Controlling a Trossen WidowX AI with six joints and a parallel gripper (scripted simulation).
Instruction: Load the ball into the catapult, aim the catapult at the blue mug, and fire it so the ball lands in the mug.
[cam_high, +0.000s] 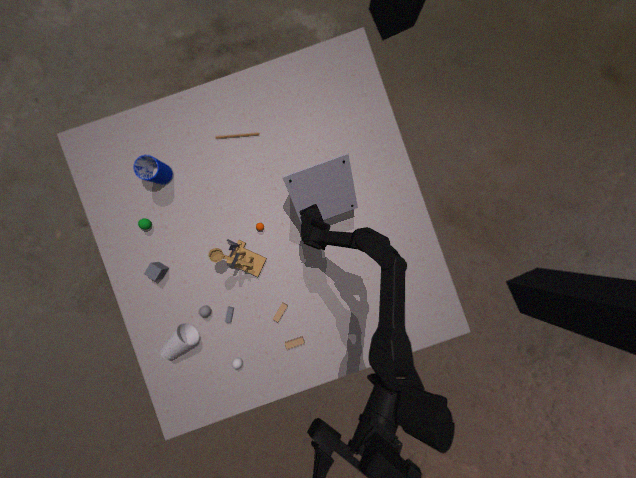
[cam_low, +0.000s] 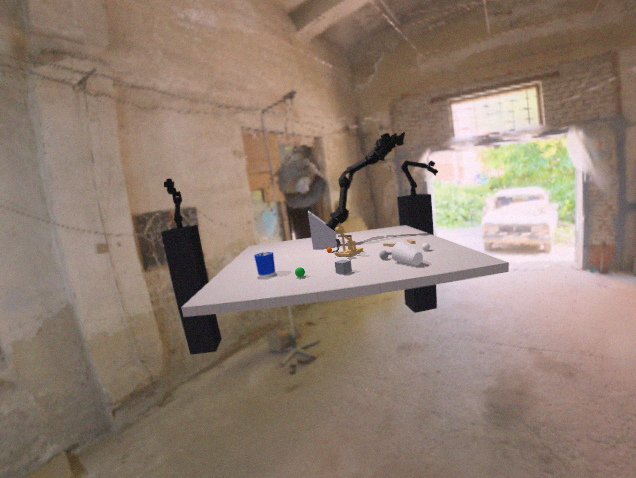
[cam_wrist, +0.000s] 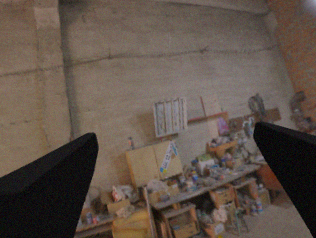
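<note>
My gripper tip is 16 cm short of the wooden catapult, 47 cm to the left of it and 58 cm above it. Also, from my gripper tip: white ball (35 cm ahead, 7 cm to the right, 63 cm below); small grey block (30 cm ahead, 26 cm to the right, 65 cm below); grey ball (38 cm ahead, 31 cm to the right, 63 cm below).
</note>
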